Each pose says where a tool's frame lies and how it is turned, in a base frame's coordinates. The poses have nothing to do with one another.
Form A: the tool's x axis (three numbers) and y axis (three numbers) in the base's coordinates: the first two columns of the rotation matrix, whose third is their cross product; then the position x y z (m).
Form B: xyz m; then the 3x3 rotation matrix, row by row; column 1 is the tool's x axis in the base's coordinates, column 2 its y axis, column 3 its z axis. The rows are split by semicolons. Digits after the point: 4 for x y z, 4 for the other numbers.
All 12 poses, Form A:
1: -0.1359 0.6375 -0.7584 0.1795 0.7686 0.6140 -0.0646 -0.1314 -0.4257
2: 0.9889 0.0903 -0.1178 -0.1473 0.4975 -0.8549 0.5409 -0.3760 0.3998
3: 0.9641 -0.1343 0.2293 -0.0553 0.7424 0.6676 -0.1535 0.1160 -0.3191
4: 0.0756 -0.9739 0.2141 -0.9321 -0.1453 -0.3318 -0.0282 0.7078 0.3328
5: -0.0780 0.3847 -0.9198 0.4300 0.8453 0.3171 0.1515 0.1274 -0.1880
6: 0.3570 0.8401 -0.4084 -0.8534 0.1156 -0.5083 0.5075 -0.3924 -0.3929
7: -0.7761 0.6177 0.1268 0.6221 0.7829 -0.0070 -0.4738 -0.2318 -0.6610
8: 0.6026 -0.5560 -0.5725 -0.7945 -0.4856 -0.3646 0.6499 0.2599 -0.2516
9: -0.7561 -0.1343 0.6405 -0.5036 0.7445 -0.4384 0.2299 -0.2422 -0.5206
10: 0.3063 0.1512 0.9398 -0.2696 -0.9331 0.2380 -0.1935 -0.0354 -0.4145
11: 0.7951 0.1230 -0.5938 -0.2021 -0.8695 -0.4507 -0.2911 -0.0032 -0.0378
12: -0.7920 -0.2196 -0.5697 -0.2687 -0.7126 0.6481 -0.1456 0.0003 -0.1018
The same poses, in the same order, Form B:
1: -0.0646 -0.1314 -0.4257; -0.1359 0.1795 0.9743; 0.6375 0.7686 -0.0527; -0.7584 0.6140 -0.2189
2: 0.5409 -0.3760 0.3998; 0.9889 -0.1473 -0.0186; 0.0903 0.4975 0.8628; -0.1178 -0.8549 0.5053
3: -0.1535 0.1160 -0.3191; 0.9641 -0.0553 -0.2599; -0.1343 0.7424 -0.6563; 0.2293 0.6676 0.7083
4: -0.0282 0.7078 0.3328; 0.0756 -0.9321 0.3542; -0.9739 -0.1453 -0.1745; 0.2141 -0.3318 -0.9188
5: 0.1515 0.1274 -0.1880; -0.0780 0.4300 0.8995; 0.3847 0.8453 -0.3708; -0.9198 0.3171 -0.2314
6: 0.5075 -0.3924 -0.3929; 0.3570 -0.8534 -0.3798; 0.8401 0.1156 0.5300; -0.4084 -0.5083 0.7582
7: -0.4738 -0.2318 -0.6610; -0.7761 0.6221 -0.1036; 0.6177 0.7829 0.0734; 0.1268 -0.0070 -0.9919
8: 0.6499 0.2599 -0.2516; 0.6026 -0.7945 -0.0753; -0.5560 -0.4856 0.6746; -0.5725 -0.3646 -0.7344
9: 0.2299 -0.2422 -0.5206; -0.7561 -0.5036 -0.4180; -0.1343 0.7445 -0.6540; 0.6405 -0.4384 -0.6305
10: -0.1935 -0.0354 -0.4145; 0.3063 -0.2696 0.9129; 0.1512 -0.9331 -0.3263; 0.9398 0.2380 -0.2450
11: -0.2911 -0.0032 -0.0378; 0.7951 -0.2021 -0.5717; 0.1230 -0.8695 0.4784; -0.5938 -0.4507 -0.6665
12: -0.1456 0.0003 -0.1018; -0.7920 -0.2687 -0.5483; -0.2196 -0.7126 0.6664; -0.5697 0.6481 0.5054
